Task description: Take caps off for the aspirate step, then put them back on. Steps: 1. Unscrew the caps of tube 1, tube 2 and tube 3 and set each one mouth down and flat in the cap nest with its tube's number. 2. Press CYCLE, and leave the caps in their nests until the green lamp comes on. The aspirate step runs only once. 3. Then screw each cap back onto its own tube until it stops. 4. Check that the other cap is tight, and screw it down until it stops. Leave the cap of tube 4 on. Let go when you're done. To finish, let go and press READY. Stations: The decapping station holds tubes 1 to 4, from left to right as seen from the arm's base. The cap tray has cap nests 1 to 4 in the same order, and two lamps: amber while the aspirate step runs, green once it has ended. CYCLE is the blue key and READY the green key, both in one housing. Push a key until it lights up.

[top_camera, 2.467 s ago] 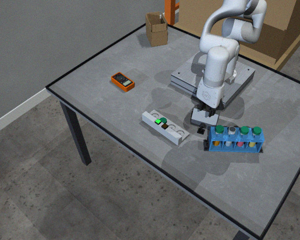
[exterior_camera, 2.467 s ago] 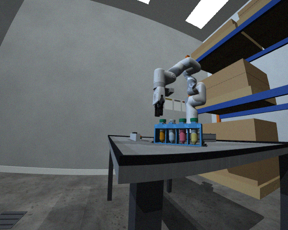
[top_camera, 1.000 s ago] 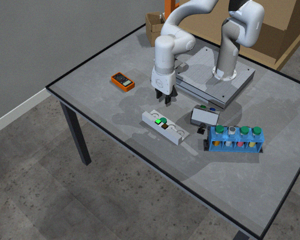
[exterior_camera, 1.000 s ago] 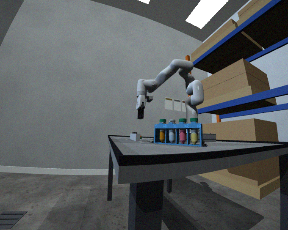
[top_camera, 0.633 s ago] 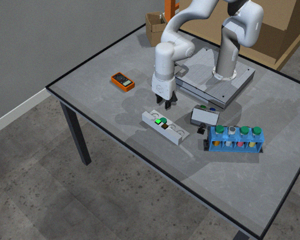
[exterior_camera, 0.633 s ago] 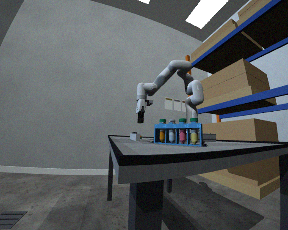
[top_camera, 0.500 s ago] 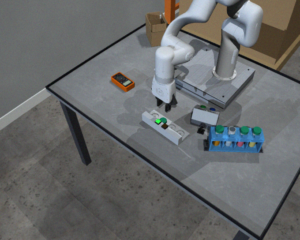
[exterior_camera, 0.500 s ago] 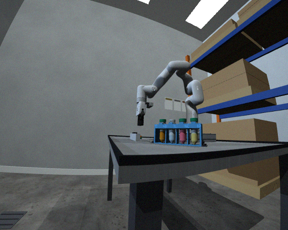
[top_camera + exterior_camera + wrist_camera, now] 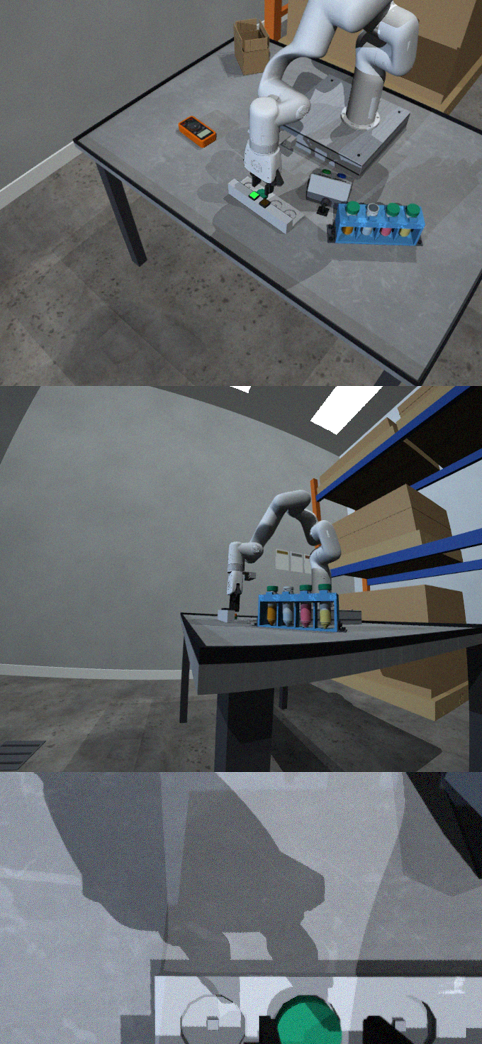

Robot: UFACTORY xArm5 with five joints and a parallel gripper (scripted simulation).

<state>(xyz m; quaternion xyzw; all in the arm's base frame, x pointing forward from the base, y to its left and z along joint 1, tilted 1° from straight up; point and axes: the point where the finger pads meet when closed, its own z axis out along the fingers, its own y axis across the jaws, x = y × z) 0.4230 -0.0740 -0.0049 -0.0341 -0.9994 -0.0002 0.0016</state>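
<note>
The threaded neck is 300 mm to the left of my hand, 70 mm behind it and 60 mm above it. Also, from my hand: green key (150 mm behind, 120 mm to the left, 10 mm above); then blue key (160 mm to the left, 160 mm behind, 10 mm above); then key housing (140 mm to the left, 140 mm behind, 10 mm below).
</note>
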